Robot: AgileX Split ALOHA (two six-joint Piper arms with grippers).
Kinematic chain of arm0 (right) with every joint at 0, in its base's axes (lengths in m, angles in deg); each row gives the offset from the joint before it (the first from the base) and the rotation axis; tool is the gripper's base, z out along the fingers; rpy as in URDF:
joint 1: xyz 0 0 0.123 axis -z
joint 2: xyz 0 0 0 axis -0.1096 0.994 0
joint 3: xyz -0.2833 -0.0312 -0.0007 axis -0.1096 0.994 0
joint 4: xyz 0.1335 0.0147 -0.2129 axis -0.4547 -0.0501 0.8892
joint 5: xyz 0 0 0 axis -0.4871 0.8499 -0.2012
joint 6: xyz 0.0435 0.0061 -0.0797 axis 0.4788 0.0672 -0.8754
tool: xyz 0 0 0 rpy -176.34 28.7 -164.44
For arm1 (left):
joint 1: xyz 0 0 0.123 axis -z
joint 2: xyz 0 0 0 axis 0.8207 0.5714 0
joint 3: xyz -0.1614 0.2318 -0.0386 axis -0.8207 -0.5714 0
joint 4: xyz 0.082 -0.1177 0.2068 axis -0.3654 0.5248 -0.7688
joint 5: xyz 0 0 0 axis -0.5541 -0.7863 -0.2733
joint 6: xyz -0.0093 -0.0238 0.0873 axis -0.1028 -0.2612 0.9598
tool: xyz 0 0 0 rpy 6.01 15.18 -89.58
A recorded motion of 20 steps. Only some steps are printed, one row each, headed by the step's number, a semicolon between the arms.
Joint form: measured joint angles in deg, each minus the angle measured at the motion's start. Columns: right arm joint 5, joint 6, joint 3, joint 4, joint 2, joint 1; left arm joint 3, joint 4, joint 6, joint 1, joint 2, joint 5.
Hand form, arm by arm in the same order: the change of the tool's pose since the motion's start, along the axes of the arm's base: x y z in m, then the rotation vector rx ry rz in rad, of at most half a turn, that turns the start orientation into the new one. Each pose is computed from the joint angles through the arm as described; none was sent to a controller.
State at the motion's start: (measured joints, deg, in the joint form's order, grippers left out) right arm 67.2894 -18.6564 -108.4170 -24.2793 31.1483 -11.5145; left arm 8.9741 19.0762 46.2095 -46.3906 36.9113 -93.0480
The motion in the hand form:
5: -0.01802 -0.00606 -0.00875 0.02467 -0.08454 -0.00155; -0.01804 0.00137 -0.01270 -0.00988 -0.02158 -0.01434
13: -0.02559 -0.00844 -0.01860 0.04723 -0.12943 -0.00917; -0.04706 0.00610 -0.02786 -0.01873 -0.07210 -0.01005
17: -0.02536 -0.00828 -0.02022 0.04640 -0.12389 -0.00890; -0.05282 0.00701 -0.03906 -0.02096 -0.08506 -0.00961
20: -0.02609 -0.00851 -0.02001 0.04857 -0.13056 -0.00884; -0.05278 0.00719 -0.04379 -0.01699 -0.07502 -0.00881
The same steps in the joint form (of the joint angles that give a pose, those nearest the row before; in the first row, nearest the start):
5: -0.29 0.07 2.81 0.19 -7.57 -0.01; -2.78 1.11 0.89 0.00 -5.86 -1.70
13: -1.36 0.71 5.38 0.17 -11.89 0.00; -5.22 1.11 1.00 0.00 -15.29 -5.76
17: -1.36 0.70 5.69 0.11 -11.89 0.00; -7.41 1.11 1.00 0.00 -18.59 -6.12
20: -1.42 0.70 5.69 0.11 -12.23 0.01; -8.33 0.99 1.06 0.00 -19.13 -6.35

